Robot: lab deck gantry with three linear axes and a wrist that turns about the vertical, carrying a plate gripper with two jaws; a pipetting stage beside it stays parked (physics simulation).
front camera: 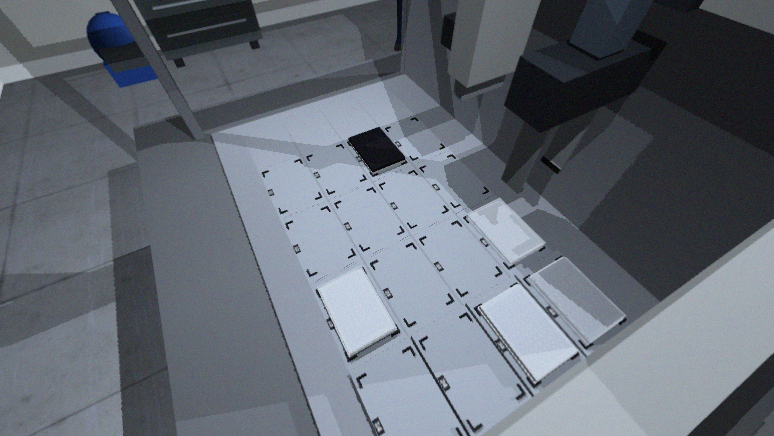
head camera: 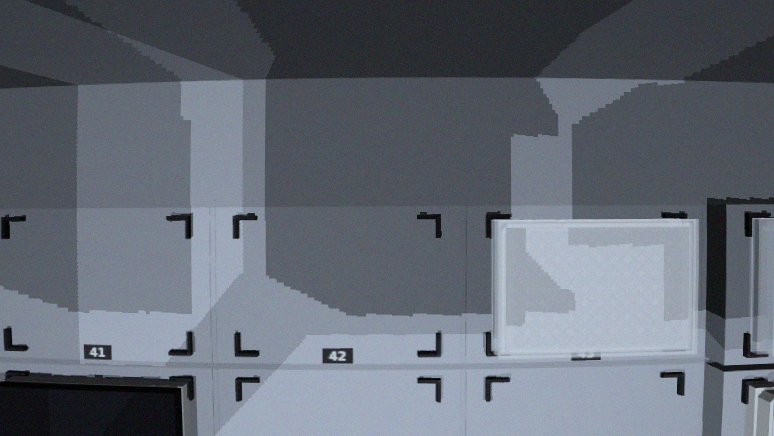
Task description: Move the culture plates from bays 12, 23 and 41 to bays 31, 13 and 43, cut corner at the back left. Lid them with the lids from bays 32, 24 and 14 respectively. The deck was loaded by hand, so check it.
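Places are measured from the robot's base along level axes (x ahead, y right, z down), in millimetres.
Pixels of known places: gripper, fingertip midpoint: (front camera: 531, 175); robot's base, link origin: (front camera: 263, 173).
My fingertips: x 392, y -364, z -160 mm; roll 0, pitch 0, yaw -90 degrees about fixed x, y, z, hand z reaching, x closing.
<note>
For each thing: its middle in the pictures, then the offset to it from my fingertips.
- black-topped plate, body centre: (front camera: 376, 148) dx -328, dy +107, dz +147 mm
- plate with faint round wells, body centre: (head camera: 597, 287) (front camera: 504, 228) dx +0, dy +0, dz +147 mm
- white-topped plate, body centre: (front camera: 355, 307) dx +0, dy +321, dz +147 mm
- clear flat piece, body centre: (front camera: 574, 296) dx +164, dy +0, dz +138 mm
- pale plate, body centre: (front camera: 525, 328) dx +164, dy +107, dz +138 mm
My gripper (front camera: 531, 174) is open and empty, raised above the deck's right side; its jaws do not show in the head view. A black-topped plate (front camera: 376, 148) (head camera: 92, 411) sits in bay 31. A plate with faint round wells (front camera: 503, 230) (head camera: 595, 287) sits in bay 43, with a clear rim around it that looks like a lid; it partly covers the bay label. A white-topped plate (front camera: 357, 313) sits in bay 13. No plate or lid shows in bays 12, 23, 41, 32, 24 or 14. The cut corners of the plates in bays 31, 43 and 13 cannot be made out.
A clear flat piece (front camera: 578, 297) (head camera: 763, 287) lies in bay 44. A pale plate (front camera: 528, 333) (head camera: 764, 414) sits in bay 34, its cut corner at the back left. The parked pipetting stage (front camera: 484, 43) hangs beside the gripper. A slanted frame post (front camera: 162, 73) stands at the deck's far left.
</note>
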